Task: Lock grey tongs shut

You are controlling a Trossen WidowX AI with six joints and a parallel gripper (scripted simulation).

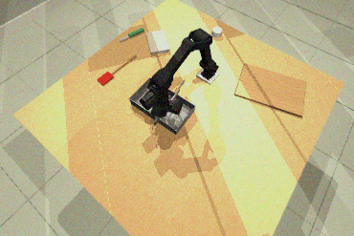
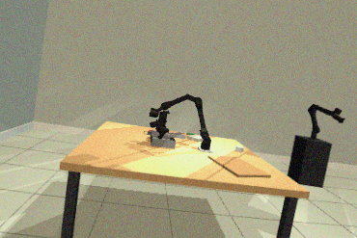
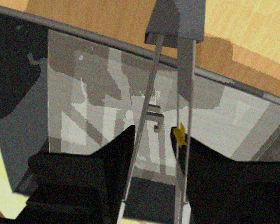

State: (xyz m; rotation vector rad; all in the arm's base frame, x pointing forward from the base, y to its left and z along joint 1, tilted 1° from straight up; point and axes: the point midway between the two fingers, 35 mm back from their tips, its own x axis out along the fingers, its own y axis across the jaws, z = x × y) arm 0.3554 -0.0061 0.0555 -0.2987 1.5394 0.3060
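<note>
My gripper tip is 20 mm past the grey roasting tin and 30 mm to the left of it. Also, from my gripper tip: wooden board (530 mm behind, 320 mm to the left, 20 mm below); white block (330 mm behind, 390 mm to the right, 20 mm below); red-headed spatula (10 mm ahead, 400 mm to the right, 20 mm below).
</note>
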